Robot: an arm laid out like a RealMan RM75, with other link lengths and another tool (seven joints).
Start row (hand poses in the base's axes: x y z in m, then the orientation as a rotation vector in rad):
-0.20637 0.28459 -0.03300 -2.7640 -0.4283 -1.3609
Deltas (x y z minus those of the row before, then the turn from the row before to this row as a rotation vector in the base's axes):
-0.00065 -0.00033 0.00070 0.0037 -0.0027 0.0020
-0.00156 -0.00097 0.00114 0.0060 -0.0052 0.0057
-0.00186 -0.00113 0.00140 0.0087 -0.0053 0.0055
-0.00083 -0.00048 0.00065 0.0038 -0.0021 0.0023
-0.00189 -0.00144 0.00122 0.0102 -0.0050 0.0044
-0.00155 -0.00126 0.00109 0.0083 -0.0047 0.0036
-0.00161 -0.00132 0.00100 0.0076 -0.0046 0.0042
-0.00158 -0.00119 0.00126 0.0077 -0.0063 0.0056
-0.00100 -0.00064 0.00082 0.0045 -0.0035 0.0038
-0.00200 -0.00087 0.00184 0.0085 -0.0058 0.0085
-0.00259 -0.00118 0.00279 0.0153 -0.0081 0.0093
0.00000 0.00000 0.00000 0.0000 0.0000 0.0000
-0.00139 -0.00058 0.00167 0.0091 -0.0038 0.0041
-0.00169 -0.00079 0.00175 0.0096 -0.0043 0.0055
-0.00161 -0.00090 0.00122 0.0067 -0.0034 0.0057
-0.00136 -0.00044 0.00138 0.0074 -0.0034 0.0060
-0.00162 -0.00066 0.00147 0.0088 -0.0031 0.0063
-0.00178 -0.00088 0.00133 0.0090 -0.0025 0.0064
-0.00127 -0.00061 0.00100 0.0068 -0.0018 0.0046
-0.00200 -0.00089 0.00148 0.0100 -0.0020 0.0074
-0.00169 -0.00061 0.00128 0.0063 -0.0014 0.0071
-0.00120 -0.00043 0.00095 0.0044 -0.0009 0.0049
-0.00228 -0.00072 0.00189 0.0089 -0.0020 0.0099
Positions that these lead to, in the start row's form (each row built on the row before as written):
-0.20702 0.28426 -0.03230 -2.7584 -0.4281 -1.3637
-0.20858 0.28329 -0.03116 -2.7473 -0.4310 -1.3689
-0.21044 0.28216 -0.02976 -2.7341 -0.4315 -1.3738
-0.21127 0.28168 -0.02911 -2.7285 -0.4316 -1.3756
-0.21316 0.28024 -0.02789 -2.7150 -0.4294 -1.3800
-0.21471 0.27898 -0.02680 -2.7036 -0.4277 -1.3844
-0.21632 0.27766 -0.02580 -2.6925 -0.4273 -1.3886
-0.21790 0.27647 -0.02454 -2.6795 -0.4288 -1.3947
-0.21890 0.27583 -0.02372 -2.6717 -0.4303 -1.3979
-0.22090 0.27496 -0.02188 -2.6566 -0.4347 -1.4023
-0.22349 0.27378 -0.01909 -2.6344 -0.4348 -1.4085
-0.22349 0.27378 -0.01909 -2.6344 -0.4348 -1.4085
-0.22488 0.27320 -0.01742 -2.6226 -0.4329 -1.4111
-0.22657 0.27241 -0.01567 -2.6093 -0.4324 -1.4139
-0.22818 0.27151 -0.01445 -2.5987 -0.4344 -1.4158
-0.22954 0.27107 -0.01307 -2.5874 -0.4362 -1.4174
-0.23116 0.27041 -0.01160 -2.5750 -0.4372 -1.4183
-0.23294 0.26953 -0.01027 -2.5628 -0.4380 -1.4183
-0.23421 0.26892 -0.00927 -2.5537 -0.4383 -1.4182
-0.23621 0.26803 -0.00779 -2.5404 -0.4394 -1.4170
-0.23790 0.26742 -0.00651 -2.5306 -0.4430 -1.4156
-0.23910 0.26699 -0.00556 -2.5238 -0.4454 -1.4145
-0.24138 0.26627 -0.00367 -2.5100 -0.4503 -1.4125

